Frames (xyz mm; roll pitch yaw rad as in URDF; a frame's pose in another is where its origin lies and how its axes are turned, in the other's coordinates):
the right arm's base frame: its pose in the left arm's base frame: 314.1 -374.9 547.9 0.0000 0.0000 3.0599
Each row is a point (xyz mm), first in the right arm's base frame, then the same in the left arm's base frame.
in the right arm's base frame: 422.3 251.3 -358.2
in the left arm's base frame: -127.3 -590.9 189.7
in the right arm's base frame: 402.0 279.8 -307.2
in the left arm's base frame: -109.4 -621.0 240.7
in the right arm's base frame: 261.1 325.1 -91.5
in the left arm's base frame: 27.3 -677.6 456.4
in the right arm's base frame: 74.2 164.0 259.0
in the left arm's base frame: 226.8 -532.3 806.9
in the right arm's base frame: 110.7 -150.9 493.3
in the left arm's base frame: 216.1 -215.5 1041.2
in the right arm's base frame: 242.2 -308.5 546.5
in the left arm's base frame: 97.9 -47.7 1094.4
